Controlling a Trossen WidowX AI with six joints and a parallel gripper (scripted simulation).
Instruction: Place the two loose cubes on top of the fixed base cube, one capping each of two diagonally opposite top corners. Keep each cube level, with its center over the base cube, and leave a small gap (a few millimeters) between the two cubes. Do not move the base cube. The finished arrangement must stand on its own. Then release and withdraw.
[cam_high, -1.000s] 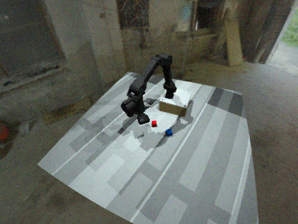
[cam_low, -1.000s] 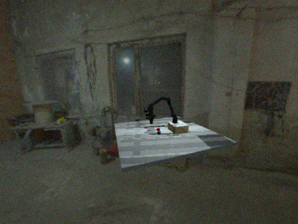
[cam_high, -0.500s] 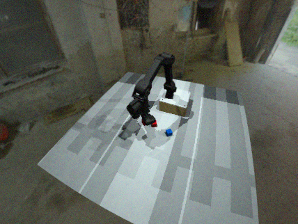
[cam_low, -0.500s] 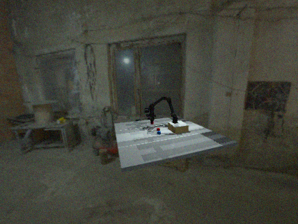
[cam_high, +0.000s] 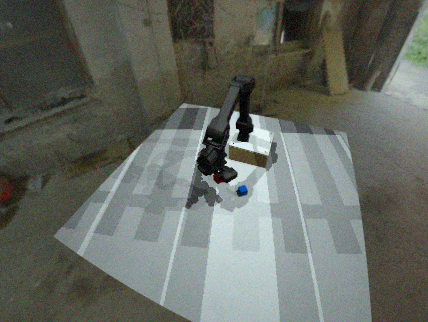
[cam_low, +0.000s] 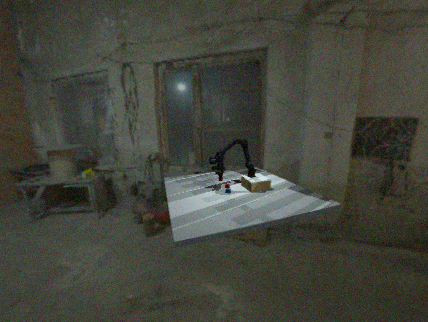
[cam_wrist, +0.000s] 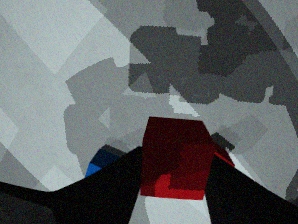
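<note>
My gripper tip is 20 mm past the blue base cube, 110 mm to the right of it and 90 mm above it.
</note>
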